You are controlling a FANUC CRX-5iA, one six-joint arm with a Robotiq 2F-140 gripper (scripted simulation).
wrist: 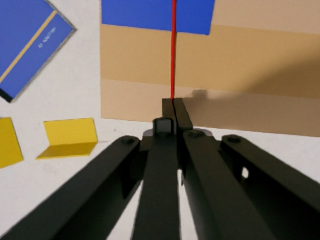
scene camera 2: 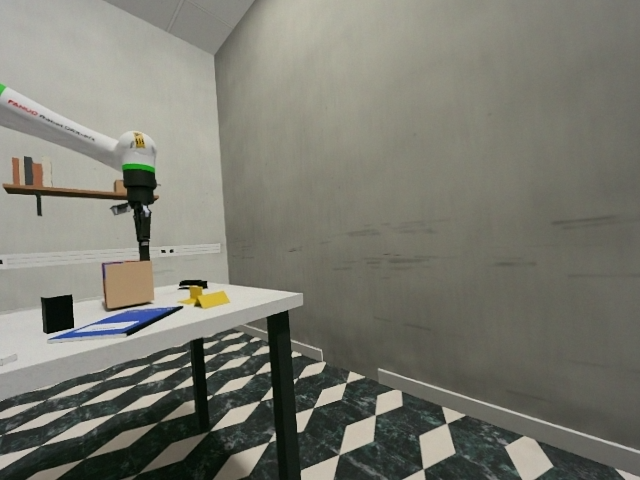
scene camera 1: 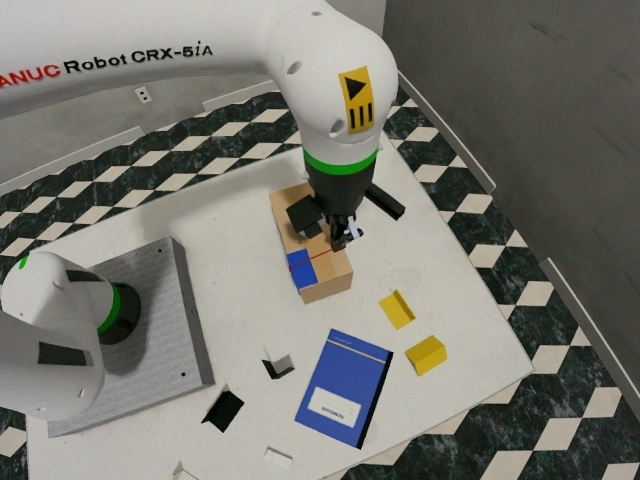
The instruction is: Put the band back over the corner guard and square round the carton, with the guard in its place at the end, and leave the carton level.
Observation:
The pictures show: my gripper, a carton and a black bar.
My gripper is seen too in the wrist view and in scene camera 2.

